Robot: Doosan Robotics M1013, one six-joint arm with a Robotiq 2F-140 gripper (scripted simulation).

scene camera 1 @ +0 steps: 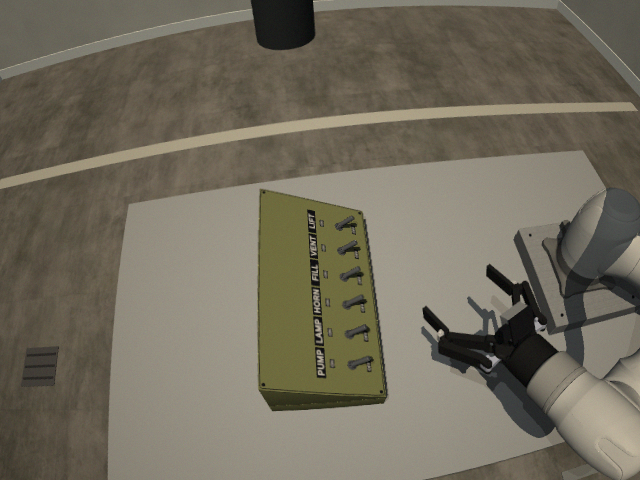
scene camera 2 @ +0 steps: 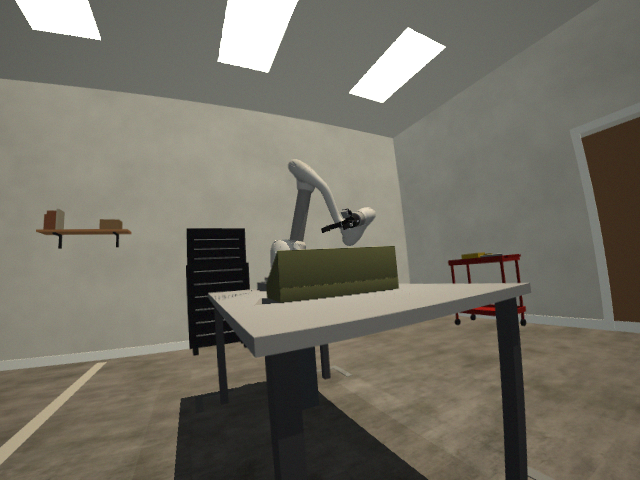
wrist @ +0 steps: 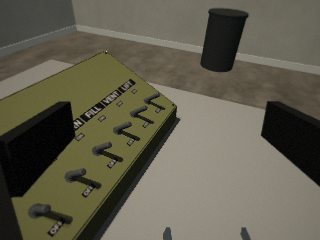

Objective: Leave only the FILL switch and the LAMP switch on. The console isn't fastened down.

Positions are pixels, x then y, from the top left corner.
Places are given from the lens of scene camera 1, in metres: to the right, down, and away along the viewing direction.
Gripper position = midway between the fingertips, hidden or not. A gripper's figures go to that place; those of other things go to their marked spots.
my gripper [scene camera 1: 457, 290]: 0.24, 0.09, 0.78
olive console [scene camera 1: 305, 352]: -0.03, 0.23, 0.92
